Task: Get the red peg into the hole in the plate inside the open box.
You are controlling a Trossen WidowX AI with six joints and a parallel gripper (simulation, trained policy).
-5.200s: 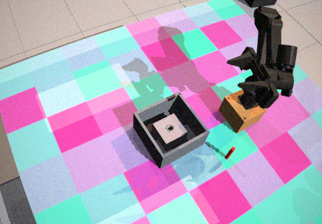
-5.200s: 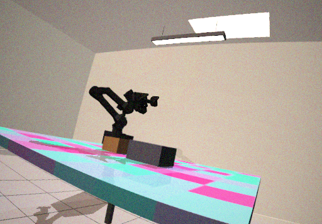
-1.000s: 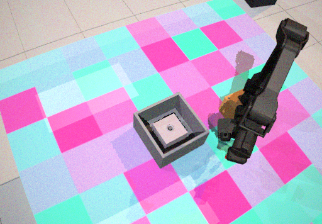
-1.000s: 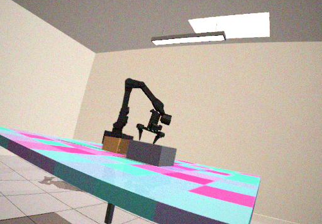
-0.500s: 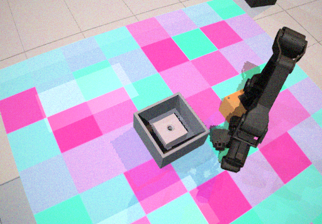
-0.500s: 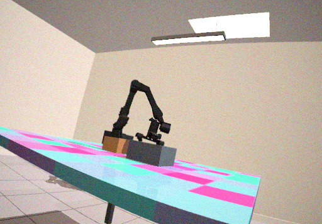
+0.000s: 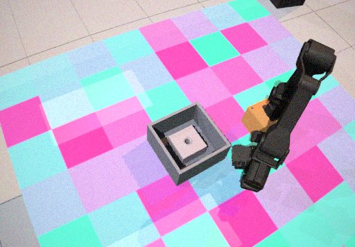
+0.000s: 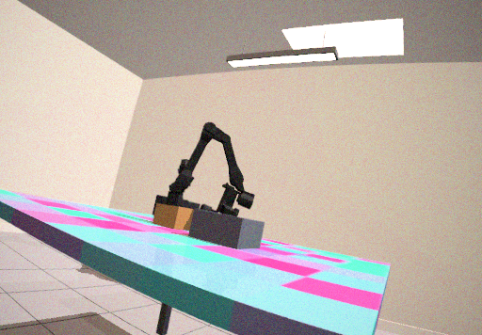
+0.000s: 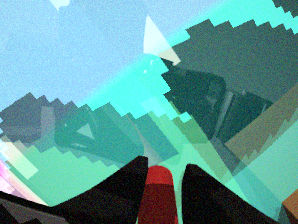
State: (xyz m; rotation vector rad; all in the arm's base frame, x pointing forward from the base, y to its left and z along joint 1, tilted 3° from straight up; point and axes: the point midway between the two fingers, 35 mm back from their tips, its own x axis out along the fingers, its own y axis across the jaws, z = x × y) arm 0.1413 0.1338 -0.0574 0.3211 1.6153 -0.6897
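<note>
The box lies 18 cm ahead of my gripper tip, 13 cm to the right of it and 2 cm above it. Round my gripper tip: red peg: 1 cm to the left, 3 cm above.
</note>
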